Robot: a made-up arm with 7 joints.
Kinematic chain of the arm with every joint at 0, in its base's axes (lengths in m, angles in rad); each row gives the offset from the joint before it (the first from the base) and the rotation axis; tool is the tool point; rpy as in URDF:
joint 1: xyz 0 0 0.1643 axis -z
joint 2: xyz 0 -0.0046 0.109 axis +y
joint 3: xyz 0 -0.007 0.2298 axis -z
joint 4: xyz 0 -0.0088 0.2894 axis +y
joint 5: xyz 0 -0.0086 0.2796 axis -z
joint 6: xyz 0 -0.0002 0.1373 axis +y
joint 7: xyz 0 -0.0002 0.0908 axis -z
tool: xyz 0 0 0 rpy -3.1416 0 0
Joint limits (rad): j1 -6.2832..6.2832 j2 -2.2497..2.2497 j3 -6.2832..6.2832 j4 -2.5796..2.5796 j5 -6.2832..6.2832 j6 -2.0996..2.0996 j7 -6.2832..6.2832
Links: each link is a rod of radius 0.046 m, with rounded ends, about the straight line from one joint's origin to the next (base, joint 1, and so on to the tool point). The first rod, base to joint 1, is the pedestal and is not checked.
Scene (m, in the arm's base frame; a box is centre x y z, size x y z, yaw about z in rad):
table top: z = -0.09
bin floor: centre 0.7 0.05 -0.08 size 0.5 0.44 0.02 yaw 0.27
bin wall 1: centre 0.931 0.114 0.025 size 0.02 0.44 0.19 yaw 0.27
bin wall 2: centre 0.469 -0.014 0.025 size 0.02 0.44 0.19 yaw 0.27
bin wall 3: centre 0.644 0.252 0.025 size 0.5 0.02 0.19 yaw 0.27
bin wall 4: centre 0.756 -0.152 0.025 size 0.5 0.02 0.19 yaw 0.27
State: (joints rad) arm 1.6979 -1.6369 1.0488 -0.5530 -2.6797 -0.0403 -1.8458
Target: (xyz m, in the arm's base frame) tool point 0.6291 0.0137 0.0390
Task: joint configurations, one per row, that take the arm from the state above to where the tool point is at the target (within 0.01 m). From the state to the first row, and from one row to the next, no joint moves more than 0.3 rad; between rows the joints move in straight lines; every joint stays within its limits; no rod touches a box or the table.
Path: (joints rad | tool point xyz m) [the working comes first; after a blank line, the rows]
Joints at the target: 3.7501 -1.3847 2.2123 1.5850 -2.6808 -0.7592 -1.8458
Straight joint move there: touches bin wall 3.

1: 1.9654 -1.4907 1.1704 -0.3467 -2.6464 -0.1027 -1.9020 | 0.5068 0.8750 0.2696
2: 2.2330 -1.3445 1.2921 -0.1403 -2.6131 -0.1650 -1.9581 | 0.6475 0.7699 0.4642
3: 2.5005 -1.1984 1.4137 0.0660 -2.5798 -0.2274 -2.0143 | 0.7293 0.6268 0.6269
4: 2.7680 -1.0522 1.5354 0.2724 -2.5465 -0.2897 -2.0705 | 0.7579 0.4787 0.7457
5: 2.9644 -1.1187 1.6708 0.5349 -2.5733 -0.3836 -2.0255 | 0.8050 0.4357 0.6252
6: 3.1609 -1.1852 1.8062 0.7974 -2.6002 -0.4775 -1.9806 | 0.8339 0.3572 0.4725
7: 3.3573 -1.2517 1.9415 1.0599 -2.6270 -0.5714 -1.9357 | 0.8217 0.2471 0.3084
8: 3.5537 -1.3182 2.0769 1.3224 -2.6539 -0.6653 -1.8907 | 0.7533 0.1239 0.1564
9: 3.7501 -1.3847 2.2123 1.5850 -2.6808 -0.7592 -1.8458 | 0.6291 0.0137 0.0390

